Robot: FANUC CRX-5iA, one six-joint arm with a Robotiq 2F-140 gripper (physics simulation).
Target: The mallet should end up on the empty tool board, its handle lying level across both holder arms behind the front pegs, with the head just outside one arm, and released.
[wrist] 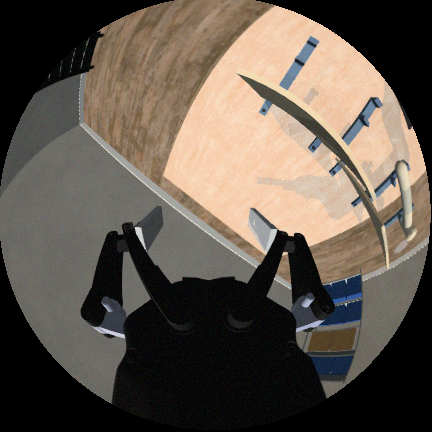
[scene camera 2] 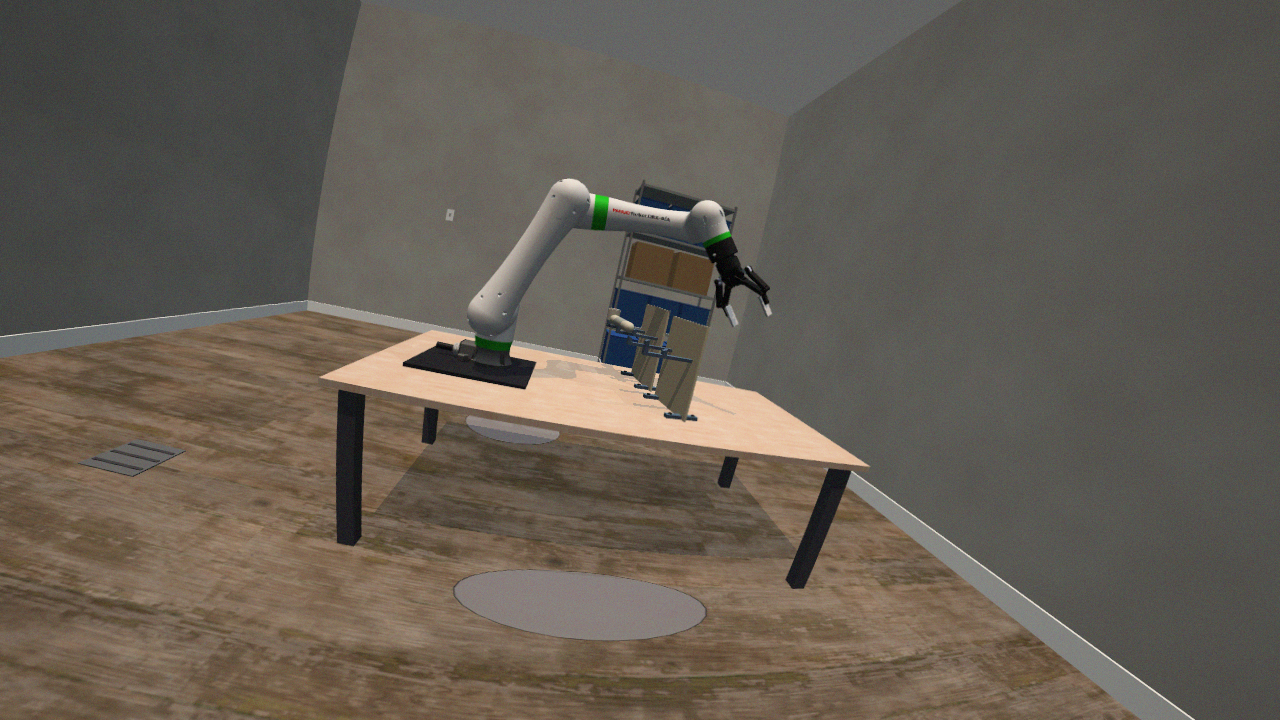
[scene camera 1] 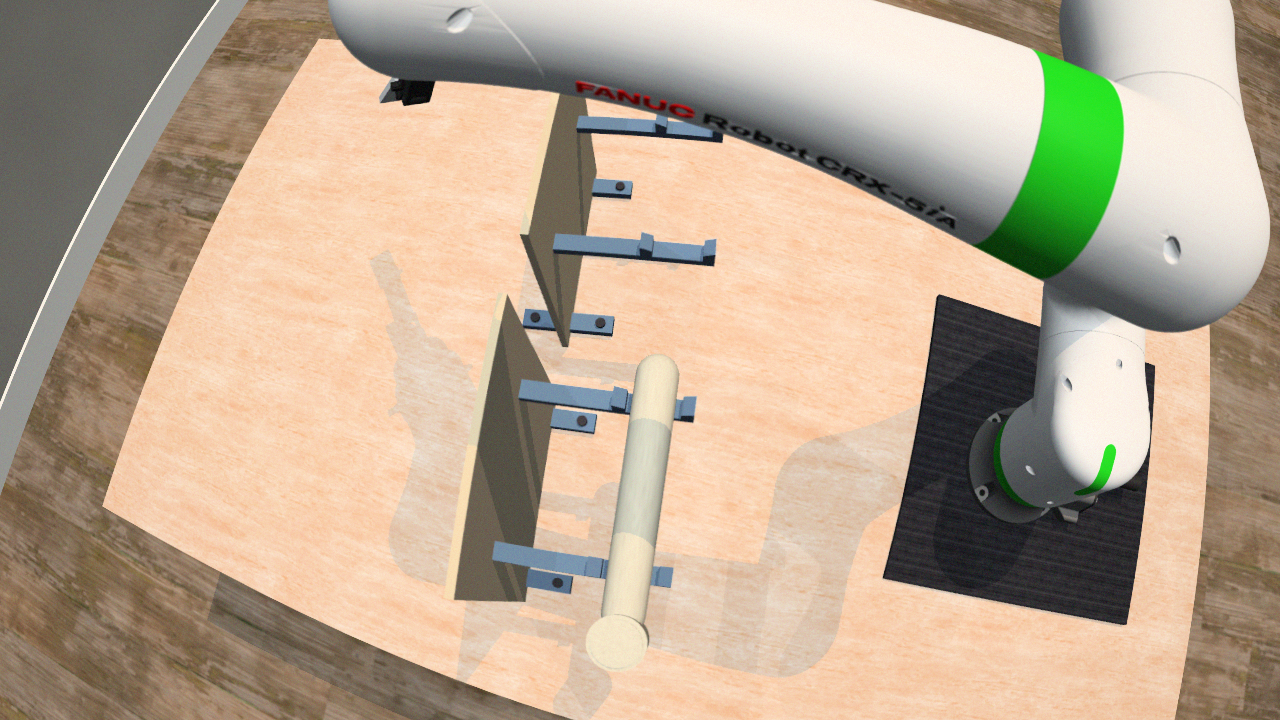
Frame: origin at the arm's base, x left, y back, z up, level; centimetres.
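Seen in the pictures: gripper, fingertip midpoint: (wrist: 205,216) (scene camera 2: 751,320); arm's base, link origin: (scene camera 2: 489,363) (scene camera 1: 1015,466).
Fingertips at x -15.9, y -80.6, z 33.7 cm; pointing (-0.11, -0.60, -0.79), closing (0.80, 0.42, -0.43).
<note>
Offsets run from my fingertips to a thing's top centre. "spot": to the spot under its first point. Level surfaces: height alone.
The pale mallet @[dx +35.0, dy +37.0, dz -8.7 cm] (scene camera 1: 641,483) (scene camera 2: 620,322) (wrist: 406,195) lies across the two blue holder arms of the occupied board (scene camera 1: 505,447) (wrist: 375,217), behind the front pegs, its round head @[spot: dx +46.4, dy +38.9, dz -8.7 cm] (scene camera 1: 617,642) just outside one arm. The empty tool board (scene camera 1: 559,205) (scene camera 2: 686,367) (wrist: 320,131) stands upright beside it; nothing lies on its blue arms (scene camera 1: 599,244) (wrist: 360,122). My gripper (scene camera 2: 749,312) (wrist: 205,216) is wide open with nothing between its fingers. It is in the air beyond the back of the empty board, apart from both boards and the mallet. In scene camera 1 the arm hides most of it.
The arm's forearm (scene camera 1: 716,89) (scene camera 2: 653,217) passes high over the empty board. Both boards stand on blue feet on the wooden table @[dz -34.6 cm] (scene camera 1: 268,268) (scene camera 2: 769,429). The arm's base is on a black plate (scene camera 1: 921,537) (scene camera 2: 429,364). Shelving with cardboard boxes (scene camera 2: 650,264) stands behind the table.
</note>
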